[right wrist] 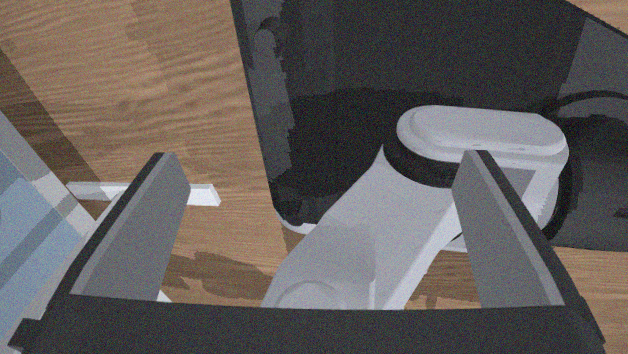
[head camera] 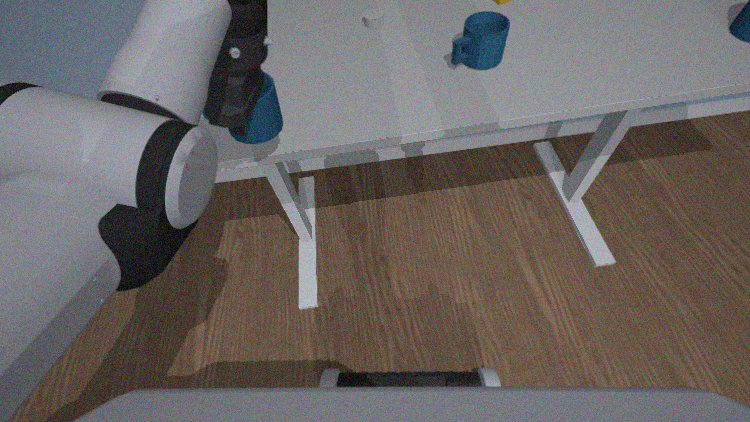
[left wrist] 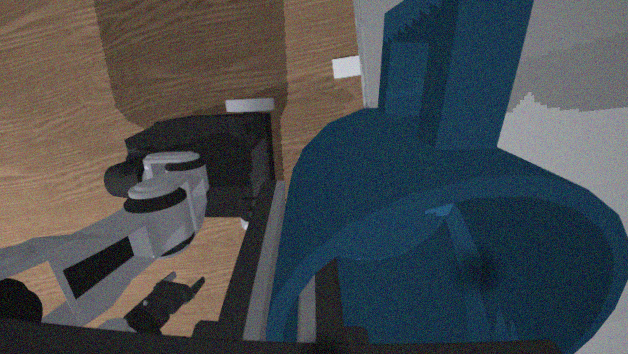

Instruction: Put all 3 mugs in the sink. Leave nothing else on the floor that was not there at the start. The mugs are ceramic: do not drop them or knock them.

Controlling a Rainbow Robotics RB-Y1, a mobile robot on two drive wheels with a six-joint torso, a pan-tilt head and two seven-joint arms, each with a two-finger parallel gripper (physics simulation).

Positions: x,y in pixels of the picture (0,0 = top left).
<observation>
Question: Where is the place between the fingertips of the left gripper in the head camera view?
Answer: At 239,129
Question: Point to a white desk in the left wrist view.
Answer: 559,117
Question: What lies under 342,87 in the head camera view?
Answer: A white desk.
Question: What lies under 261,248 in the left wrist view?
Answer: The left gripper.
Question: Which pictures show the right gripper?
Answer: The right wrist view and the left wrist view only.
</observation>
